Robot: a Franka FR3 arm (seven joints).
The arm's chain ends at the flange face. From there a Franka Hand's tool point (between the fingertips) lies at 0.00 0.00 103.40 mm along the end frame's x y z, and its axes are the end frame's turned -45 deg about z.
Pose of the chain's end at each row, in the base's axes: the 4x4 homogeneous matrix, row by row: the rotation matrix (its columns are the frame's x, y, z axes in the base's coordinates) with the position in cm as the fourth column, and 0 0 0 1 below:
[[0.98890 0.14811 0.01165 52.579], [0.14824 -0.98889 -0.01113 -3.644], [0.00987 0.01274 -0.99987 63.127], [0 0 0 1]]
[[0.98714 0.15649 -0.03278 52.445], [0.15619 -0.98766 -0.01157 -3.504], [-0.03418 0.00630 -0.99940 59.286], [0 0 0 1]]
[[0.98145 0.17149 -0.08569 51.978], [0.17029 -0.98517 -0.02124 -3.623], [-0.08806 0.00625 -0.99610 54.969], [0 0 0 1]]
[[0.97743 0.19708 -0.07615 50.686], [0.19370 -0.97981 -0.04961 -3.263], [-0.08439 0.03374 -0.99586 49.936], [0 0 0 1]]
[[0.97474 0.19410 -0.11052 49.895], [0.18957 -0.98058 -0.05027 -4.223], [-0.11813 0.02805 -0.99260 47.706], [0 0 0 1]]
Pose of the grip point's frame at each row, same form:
[[0.59453 0.80399 0.01165 52.699], [0.80407 -0.59443 -0.01113 -3.759], [-0.00203 0.01599 -0.99987 52.788], [0 0 0 1]]
[[0.58736 0.80867 -0.03278 52.106], [0.80882 -0.58794 -0.01157 -3.624], [-0.02862 -0.01971 -0.99940 48.952], [0 0 0 1]]
[[0.57273 0.81525 -0.08569 51.092], [0.81703 -0.57621 -0.02124 -3.843], [-0.06669 -0.05785 -0.99610 44.669], [0 0 0 1]]
[[0.55179 0.83050 -0.07615 49.899], [0.82980 -0.55586 -0.04961 -3.776], [-0.08353 -0.03581 -0.99586 39.639], [0 0 0 1]]
[[0.55200 0.82649 -0.11052 48.752], [0.82742 -0.55933 -0.05027 -4.743], [-0.10336 -0.06370 -0.99260 37.443], [0 0 0 1]]

